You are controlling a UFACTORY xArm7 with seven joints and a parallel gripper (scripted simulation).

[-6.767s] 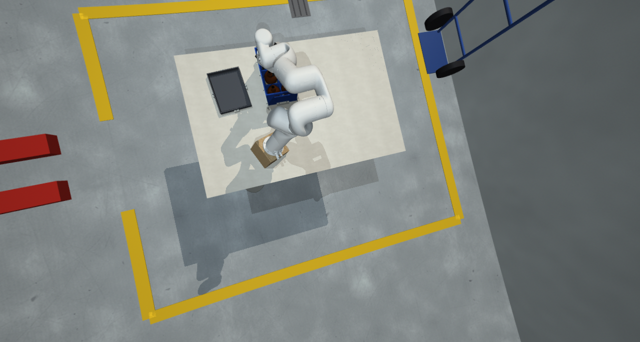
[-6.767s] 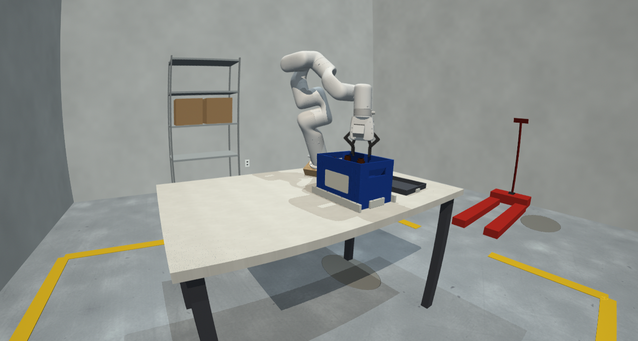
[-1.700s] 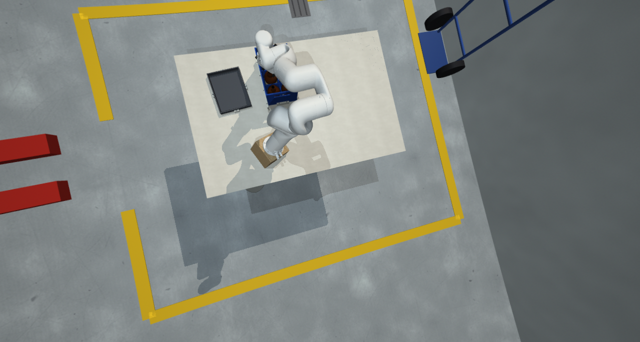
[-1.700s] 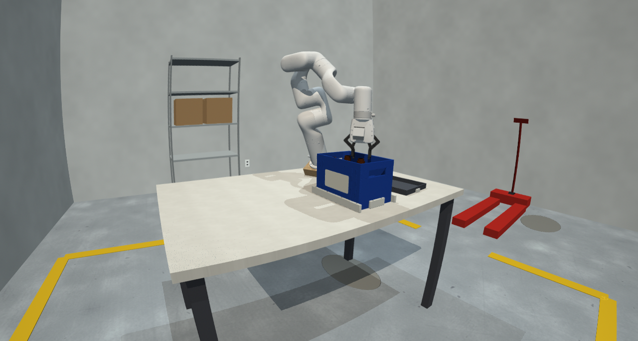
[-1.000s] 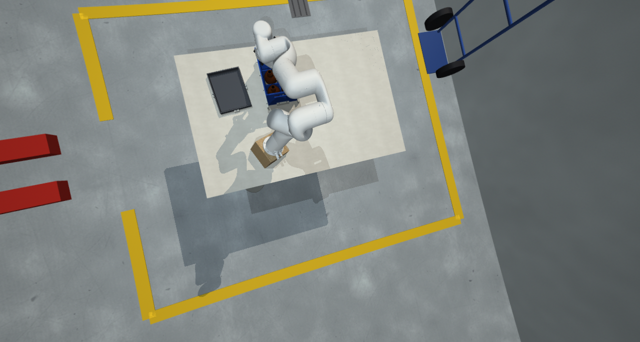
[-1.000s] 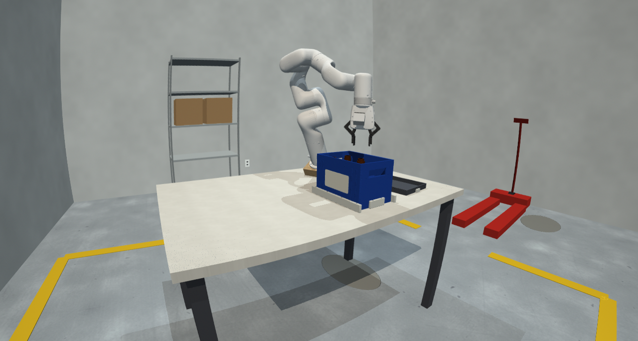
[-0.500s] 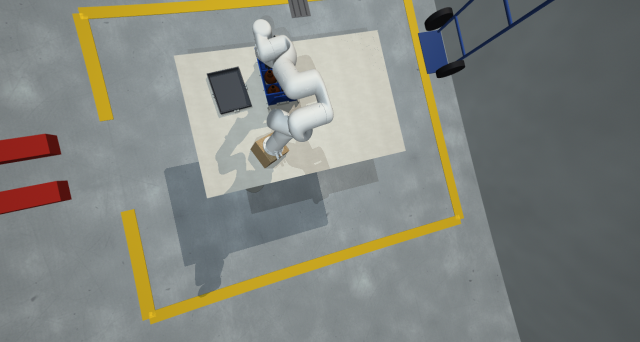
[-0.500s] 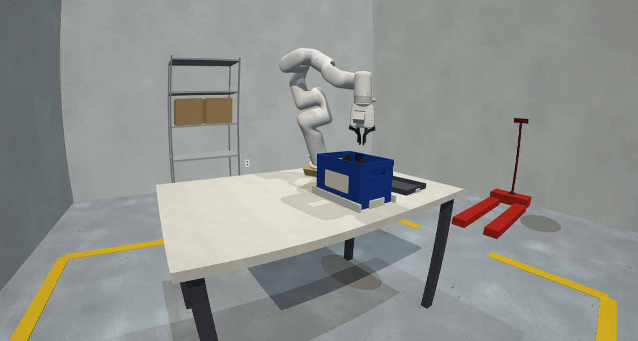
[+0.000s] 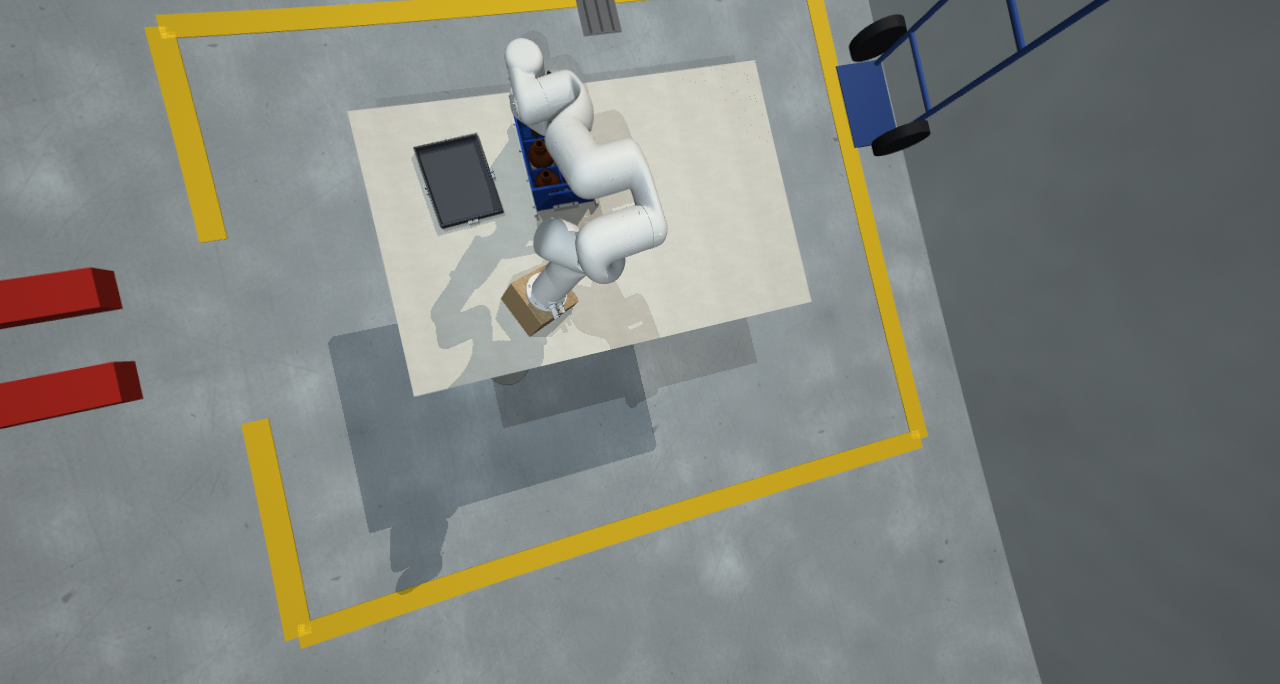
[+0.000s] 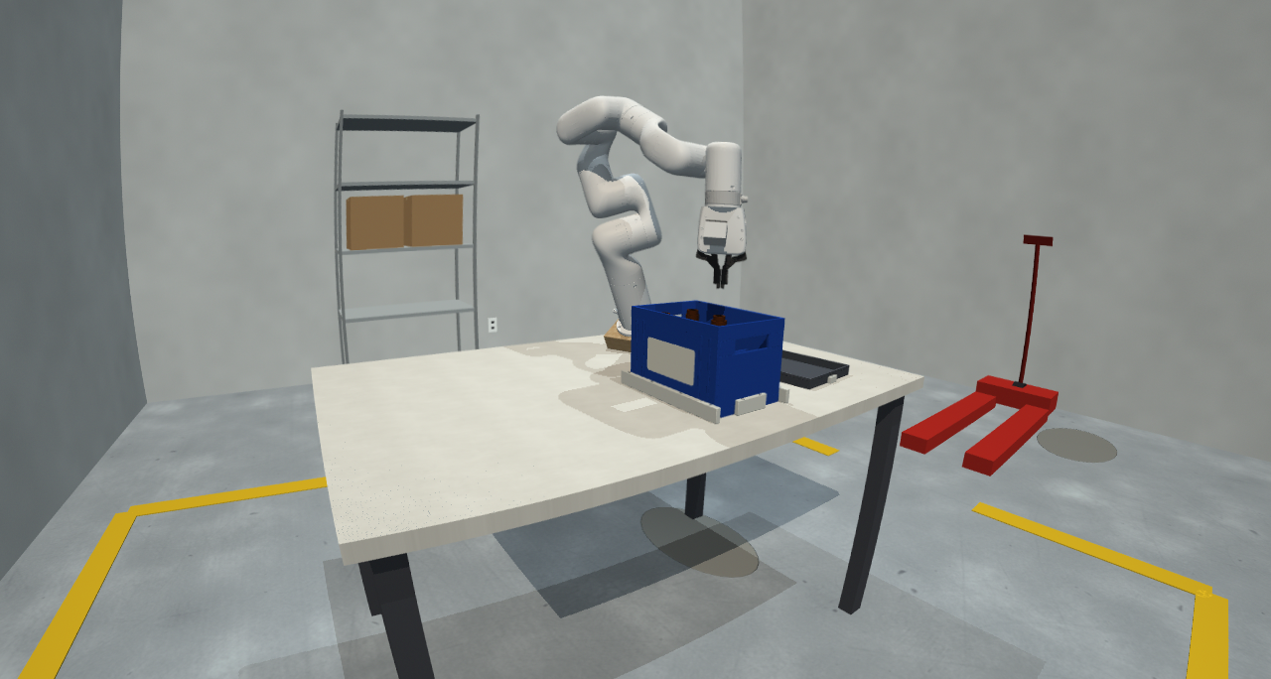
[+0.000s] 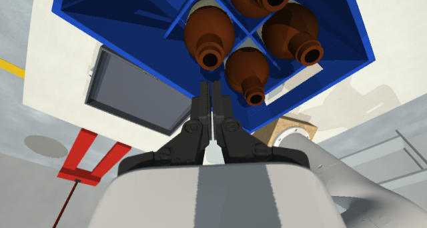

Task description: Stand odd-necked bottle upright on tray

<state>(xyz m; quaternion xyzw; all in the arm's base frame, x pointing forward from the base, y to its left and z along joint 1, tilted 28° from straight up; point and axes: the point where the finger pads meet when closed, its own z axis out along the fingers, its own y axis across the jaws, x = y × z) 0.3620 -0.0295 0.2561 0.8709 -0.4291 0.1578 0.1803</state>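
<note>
My gripper is now 16 cm above the blue crate and 4 cm to the left of it. Round my hand: dark grey tray 25 cm to the left, 23 cm below, 4 cm ahead.
</note>
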